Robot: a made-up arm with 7 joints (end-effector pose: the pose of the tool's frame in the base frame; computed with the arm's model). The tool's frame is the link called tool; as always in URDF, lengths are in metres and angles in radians.
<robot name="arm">
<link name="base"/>
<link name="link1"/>
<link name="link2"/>
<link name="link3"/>
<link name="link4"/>
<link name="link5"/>
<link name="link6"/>
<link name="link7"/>
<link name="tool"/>
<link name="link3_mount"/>
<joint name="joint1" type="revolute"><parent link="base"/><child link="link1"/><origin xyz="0 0 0.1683"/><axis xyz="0 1 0"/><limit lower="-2.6" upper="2.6" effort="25" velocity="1.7"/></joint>
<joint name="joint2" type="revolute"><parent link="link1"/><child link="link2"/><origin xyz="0.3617 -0.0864 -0.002"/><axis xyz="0 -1 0"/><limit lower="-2.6" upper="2.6" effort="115" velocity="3.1"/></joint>
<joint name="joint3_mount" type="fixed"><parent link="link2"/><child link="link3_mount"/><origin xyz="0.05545 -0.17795 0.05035"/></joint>
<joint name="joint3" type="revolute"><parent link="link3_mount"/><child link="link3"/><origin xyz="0.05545 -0.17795 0.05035"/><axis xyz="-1 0 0"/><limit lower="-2.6" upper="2.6" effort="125" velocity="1.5"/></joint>
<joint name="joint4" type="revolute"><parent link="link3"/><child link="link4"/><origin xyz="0.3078 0.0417 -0.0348"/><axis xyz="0 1 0"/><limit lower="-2.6" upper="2.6" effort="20" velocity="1.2"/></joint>
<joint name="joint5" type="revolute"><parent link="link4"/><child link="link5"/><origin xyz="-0.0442 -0.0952 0.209"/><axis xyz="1 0 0"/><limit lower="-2.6" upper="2.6" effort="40" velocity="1.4"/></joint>
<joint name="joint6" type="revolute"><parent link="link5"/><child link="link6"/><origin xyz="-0.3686 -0.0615 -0.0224"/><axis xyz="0 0 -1"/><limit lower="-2.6" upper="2.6" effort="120" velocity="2"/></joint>
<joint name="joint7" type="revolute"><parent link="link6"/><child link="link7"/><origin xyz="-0.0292 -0.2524 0.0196"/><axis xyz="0 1 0"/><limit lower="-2.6" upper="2.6" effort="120" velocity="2.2"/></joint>
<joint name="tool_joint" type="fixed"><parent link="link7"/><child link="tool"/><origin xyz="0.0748 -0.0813 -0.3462"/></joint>
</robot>
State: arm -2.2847 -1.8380 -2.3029 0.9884 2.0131 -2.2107 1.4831
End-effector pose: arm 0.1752 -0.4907 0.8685 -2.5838 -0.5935 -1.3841
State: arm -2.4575 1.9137 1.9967 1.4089 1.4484 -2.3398 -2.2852
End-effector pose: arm -0.3703 -0.0023 -0.5311 0.9415 0.0369 -0.1315
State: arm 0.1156 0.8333 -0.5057 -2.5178 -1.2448 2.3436 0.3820
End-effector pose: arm 1.2829 -0.5809 0.5431 -1.7898 0.6172 -0.1368
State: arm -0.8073 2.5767 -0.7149 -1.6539 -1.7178 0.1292 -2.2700
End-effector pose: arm 0.3897 0.0011 0.4420 -0.2988 0.0789 1.8081
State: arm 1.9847 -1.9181 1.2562 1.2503 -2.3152 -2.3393 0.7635
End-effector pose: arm -1.0055 -0.4223 0.0885 2.6401 0.8599 2.8094
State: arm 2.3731 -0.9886 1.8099 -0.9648 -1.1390 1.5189 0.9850
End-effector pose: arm -0.4111 -1.0778 -0.5253 1.2490 1.2079 1.8484
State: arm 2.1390 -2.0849 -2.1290 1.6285 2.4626 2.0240 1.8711
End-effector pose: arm -0.1811 -0.6383 0.8978 -2.2150 -0.6365 -3.0745
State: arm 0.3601 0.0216 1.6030 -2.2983 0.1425 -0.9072 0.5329
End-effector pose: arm 1.1684 -0.5217 0.2584 -1.5034 0.7826 2.0083
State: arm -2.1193 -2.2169 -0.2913 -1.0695 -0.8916 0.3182 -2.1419
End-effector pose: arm -0.5295 -0.5898 0.6089 3.1259 -0.0280 2.2082
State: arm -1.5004 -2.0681 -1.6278 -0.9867 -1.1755 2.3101 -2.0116
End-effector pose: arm -0.0815 0.1036 0.9138 -2.8364 -0.8216 -0.4982
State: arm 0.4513 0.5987 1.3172 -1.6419 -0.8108 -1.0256 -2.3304
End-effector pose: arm 0.2774 -0.5224 -0.0170 -0.5423 0.3592 -2.7254
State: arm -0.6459 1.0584 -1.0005 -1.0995 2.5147 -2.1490 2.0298
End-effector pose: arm 0.0680 -0.4486 0.7831 -3.0520 0.4832 3.0622
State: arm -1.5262 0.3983 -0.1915 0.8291 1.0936 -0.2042 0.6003
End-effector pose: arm -0.1440 -0.4198 0.3032 0.2497 -0.6755 1.1006
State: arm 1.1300 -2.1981 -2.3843 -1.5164 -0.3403 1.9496 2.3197
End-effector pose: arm -0.1265 -0.2758 -0.9170 1.1012 -0.0766 -2.7346
